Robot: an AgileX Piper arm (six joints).
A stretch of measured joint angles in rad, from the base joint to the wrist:
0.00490 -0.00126 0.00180 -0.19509 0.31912 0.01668
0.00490 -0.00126 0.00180 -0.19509 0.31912 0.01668
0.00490 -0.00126 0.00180 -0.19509 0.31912 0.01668
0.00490 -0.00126 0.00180 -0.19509 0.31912 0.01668
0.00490 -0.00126 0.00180 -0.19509 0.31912 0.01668
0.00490 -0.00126 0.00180 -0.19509 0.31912 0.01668
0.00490 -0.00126 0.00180 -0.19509 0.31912 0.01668
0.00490 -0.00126 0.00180 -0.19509 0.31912 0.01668
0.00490 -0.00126 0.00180 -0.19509 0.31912 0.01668
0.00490 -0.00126 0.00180 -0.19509 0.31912 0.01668
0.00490 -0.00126 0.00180 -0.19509 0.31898 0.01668
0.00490 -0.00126 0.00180 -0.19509 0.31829 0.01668
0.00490 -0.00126 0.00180 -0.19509 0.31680 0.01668
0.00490 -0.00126 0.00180 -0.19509 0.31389 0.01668
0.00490 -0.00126 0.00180 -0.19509 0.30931 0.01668
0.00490 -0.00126 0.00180 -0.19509 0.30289 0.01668
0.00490 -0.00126 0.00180 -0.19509 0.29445 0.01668
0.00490 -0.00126 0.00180 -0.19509 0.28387 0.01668
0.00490 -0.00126 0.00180 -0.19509 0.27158 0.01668
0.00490 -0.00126 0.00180 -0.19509 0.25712 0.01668
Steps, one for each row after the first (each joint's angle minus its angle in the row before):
0.00000 0.00000 0.00000 0.00000 0.00000 0.00000
0.00000 0.00000 0.00000 0.00000 0.00000 0.00000
0.00000 0.00000 0.00000 0.00000 0.00000 0.00000
0.00000 0.00000 0.00000 0.00000 0.00000 0.00000
0.00000 0.00000 0.00000 0.00000 0.00000 0.00000
0.00000 0.00000 0.00000 0.00000 0.00000 0.00000
0.00000 0.00000 0.00000 0.00000 0.00000 0.00000
0.00000 0.00000 0.00000 0.00000 0.00000 0.00000
0.00000 0.00000 0.00000 0.00000 0.00000 0.00000
0.00000 0.00000 0.00000 0.00000 -0.00014 0.00000
0.00000 0.00000 0.00000 0.00000 -0.00069 0.00000
0.00000 0.00000 0.00000 0.00000 -0.00149 0.00000
0.00000 0.00000 0.00000 0.00000 -0.00291 0.00000
0.00000 0.00000 0.00000 0.00000 -0.00458 0.00000
0.00000 0.00000 0.00000 0.00000 -0.00642 0.00000
0.00000 0.00000 0.00000 0.00000 -0.00844 0.00000
0.00000 0.00000 0.00000 0.00000 -0.01058 0.00000
0.00000 0.00000 0.00000 0.00000 -0.01229 0.00000
0.00000 0.00000 0.00000 0.00000 -0.01446 0.00000

